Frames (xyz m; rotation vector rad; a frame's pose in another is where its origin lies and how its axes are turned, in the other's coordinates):
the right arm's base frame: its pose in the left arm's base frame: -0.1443 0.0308 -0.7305 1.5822 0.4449 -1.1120
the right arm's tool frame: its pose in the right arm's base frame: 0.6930 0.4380 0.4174 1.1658 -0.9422 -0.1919
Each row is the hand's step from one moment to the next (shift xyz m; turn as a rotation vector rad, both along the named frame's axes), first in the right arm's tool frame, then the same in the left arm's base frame.
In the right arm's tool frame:
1: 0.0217 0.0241 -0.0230 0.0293 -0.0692 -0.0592
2: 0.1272 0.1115 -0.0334 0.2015 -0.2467 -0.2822
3: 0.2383 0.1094 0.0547 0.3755 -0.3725 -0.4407
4: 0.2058 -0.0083 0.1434 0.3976 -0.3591 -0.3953
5: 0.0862 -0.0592 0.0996 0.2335 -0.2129 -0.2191
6: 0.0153 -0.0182 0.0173 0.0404 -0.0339 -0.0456
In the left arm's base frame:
1: 0.0085 -0.0376 -0.0096 0.0566 0.0228 -0.0737
2: -0.0369 -0.1606 -0.0507 0.2313 0.0127 -0.3570
3: -0.1571 -0.1781 -0.1238 0.3368 -0.0181 -0.6002
4: -0.2039 -0.0358 -0.1419 0.2848 -0.0231 -0.6014
5: -0.1109 0.0446 -0.0811 0.1557 -0.0074 -0.3515
6: -0.0179 0.0141 -0.0186 0.0334 -0.0064 -0.0609

